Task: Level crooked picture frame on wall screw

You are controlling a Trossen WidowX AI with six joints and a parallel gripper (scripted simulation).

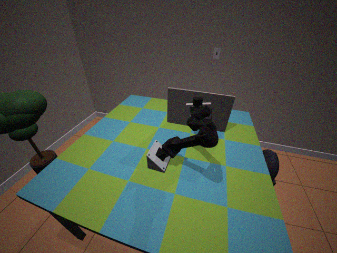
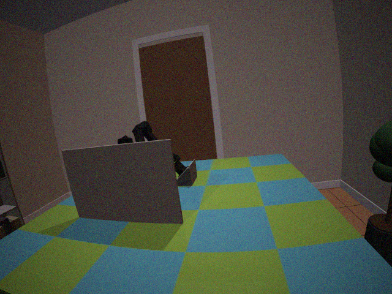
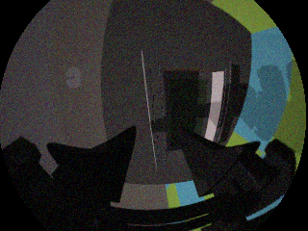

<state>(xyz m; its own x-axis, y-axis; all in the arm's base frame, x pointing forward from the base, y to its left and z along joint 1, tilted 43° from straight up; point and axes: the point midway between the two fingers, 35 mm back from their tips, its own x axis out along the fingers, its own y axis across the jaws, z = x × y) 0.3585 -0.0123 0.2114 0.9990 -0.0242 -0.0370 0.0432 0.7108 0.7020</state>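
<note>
Now: gripper tip 5 cm above the picture frame, 3 cm short of it and 1 cm to the left of it.
</note>
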